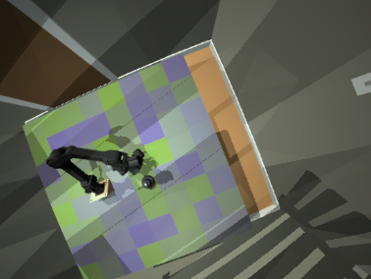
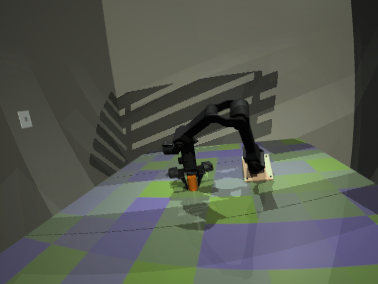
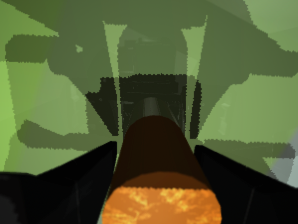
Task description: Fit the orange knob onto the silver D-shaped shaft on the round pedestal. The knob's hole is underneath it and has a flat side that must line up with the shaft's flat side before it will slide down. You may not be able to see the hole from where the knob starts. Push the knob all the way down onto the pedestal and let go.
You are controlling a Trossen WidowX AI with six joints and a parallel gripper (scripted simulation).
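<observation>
The round dark pedestal is 1 cm ahead of my gripper tip, 17 cm to the right of it and 2 cm above it. Also, from my gripper tip: orange knob (3 cm above).
</observation>
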